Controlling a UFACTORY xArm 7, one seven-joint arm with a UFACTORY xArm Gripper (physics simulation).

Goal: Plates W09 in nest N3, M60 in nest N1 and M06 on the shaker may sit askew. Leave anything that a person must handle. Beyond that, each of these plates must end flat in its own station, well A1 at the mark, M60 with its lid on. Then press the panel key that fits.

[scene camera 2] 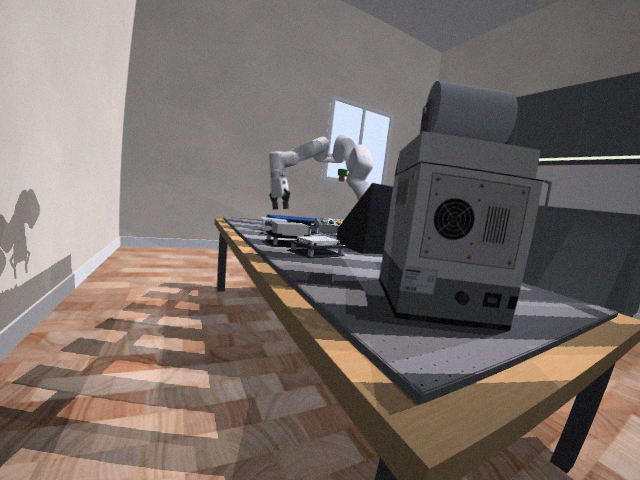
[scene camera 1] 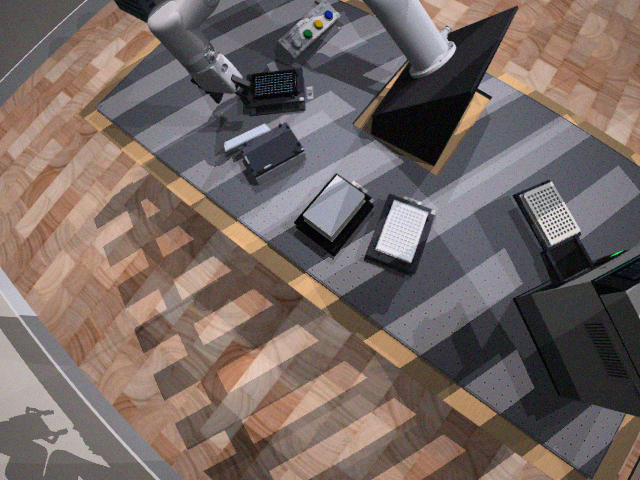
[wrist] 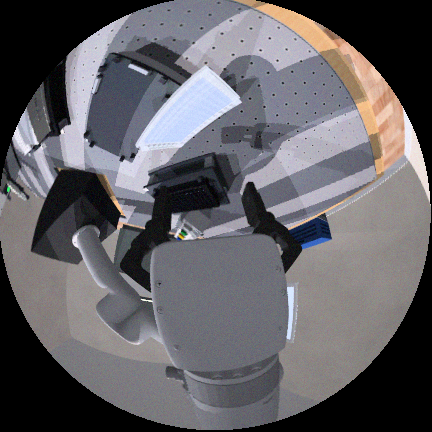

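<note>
My gripper (scene camera 1: 232, 99) (scene camera 2: 280, 206) (wrist: 207, 191) is open and empty, above the table beside a black plate. The black plate (scene camera 1: 273, 84) (wrist: 197, 196) rests on a dark station at the back left. A pale plate (scene camera 1: 247, 137) (wrist: 192, 112) is tilted, off to one side of a bare dark station (scene camera 1: 273, 150) (wrist: 117, 107). A lidded plate (scene camera 1: 334, 206) (scene camera 2: 289, 227) sits on another nest, and a white plate (scene camera 1: 403, 229) (scene camera 2: 316, 240) on the nest beside it. Plate labels and A1 marks are too small to read. The key panel (scene camera 1: 311, 31) (wrist: 187, 232) has blue, yellow and green keys and a grey one.
Another white plate (scene camera 1: 551, 214) sits on the tray of the large grey instrument (scene camera 1: 573, 335) (scene camera 2: 460, 222) at the right. The arm's black pedestal (scene camera 1: 434, 108) (scene camera 2: 368, 219) (wrist: 72, 215) stands behind the nests. A blue rack (wrist: 312, 234) shows beyond the table edge in the wrist view.
</note>
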